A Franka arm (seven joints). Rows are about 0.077 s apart.
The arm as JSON. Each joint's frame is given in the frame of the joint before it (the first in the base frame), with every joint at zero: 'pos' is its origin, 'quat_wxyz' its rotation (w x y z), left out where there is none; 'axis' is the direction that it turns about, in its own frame. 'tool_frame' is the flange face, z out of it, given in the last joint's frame.
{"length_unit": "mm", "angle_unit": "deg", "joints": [
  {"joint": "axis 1", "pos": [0.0, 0.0, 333.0], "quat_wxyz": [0.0, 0.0, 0.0, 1.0], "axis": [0.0, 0.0, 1.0]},
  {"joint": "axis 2", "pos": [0.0, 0.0, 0.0], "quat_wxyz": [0.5, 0.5, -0.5, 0.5], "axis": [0.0, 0.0, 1.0]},
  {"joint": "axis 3", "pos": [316.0, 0.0, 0.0], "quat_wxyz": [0.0, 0.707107, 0.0, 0.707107], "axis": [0.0, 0.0, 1.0]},
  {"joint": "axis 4", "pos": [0.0, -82.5, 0.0], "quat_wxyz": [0.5, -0.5, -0.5, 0.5], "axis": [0.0, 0.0, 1.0]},
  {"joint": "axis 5", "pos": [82.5, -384.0, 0.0], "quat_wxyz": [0.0, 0.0, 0.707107, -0.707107], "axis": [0.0, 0.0, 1.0]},
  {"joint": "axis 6", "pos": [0.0, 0.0, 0.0], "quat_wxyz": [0.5, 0.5, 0.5, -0.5], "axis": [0.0, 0.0, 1.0]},
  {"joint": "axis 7", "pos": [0.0, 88.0, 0.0], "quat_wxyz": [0.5, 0.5, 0.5, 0.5], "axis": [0.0, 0.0, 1.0]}
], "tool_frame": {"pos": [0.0, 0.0, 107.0]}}
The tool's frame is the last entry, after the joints.
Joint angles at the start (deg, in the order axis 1, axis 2, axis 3, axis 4, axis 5, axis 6, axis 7):
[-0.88, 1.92, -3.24, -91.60, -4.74, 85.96, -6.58]
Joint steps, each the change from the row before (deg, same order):
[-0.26, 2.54, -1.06, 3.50, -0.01, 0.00, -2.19]
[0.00, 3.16, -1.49, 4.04, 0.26, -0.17, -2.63]
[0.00, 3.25, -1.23, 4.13, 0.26, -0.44, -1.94]
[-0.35, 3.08, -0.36, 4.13, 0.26, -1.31, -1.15]
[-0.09, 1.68, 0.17, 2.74, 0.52, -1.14, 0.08]
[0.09, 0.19, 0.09, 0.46, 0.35, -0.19, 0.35]
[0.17, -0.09, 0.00, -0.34, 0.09, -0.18, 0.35]
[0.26, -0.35, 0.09, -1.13, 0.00, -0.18, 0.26]
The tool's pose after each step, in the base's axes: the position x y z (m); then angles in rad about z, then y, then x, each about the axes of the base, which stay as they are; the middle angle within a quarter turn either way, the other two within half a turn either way. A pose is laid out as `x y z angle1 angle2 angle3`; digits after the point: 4 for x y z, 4 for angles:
0.5659 -0.0616 0.5911 -0.0617 -0.1227 3.0638
0.5815 -0.0756 0.5918 -0.0809 -0.1123 3.0625
0.5966 -0.0867 0.5913 -0.0934 -0.1063 3.0587
0.6093 -0.0928 0.5903 -0.1012 -0.1117 3.0572
0.6162 -0.0906 0.5926 -0.1009 -0.1119 3.0634
0.6172 -0.0880 0.5939 -0.0979 -0.1094 3.0690
0.6166 -0.0860 0.5919 -0.0948 -0.1163 3.0715
0.6146 -0.0826 0.5864 -0.0966 -0.1324 3.0742

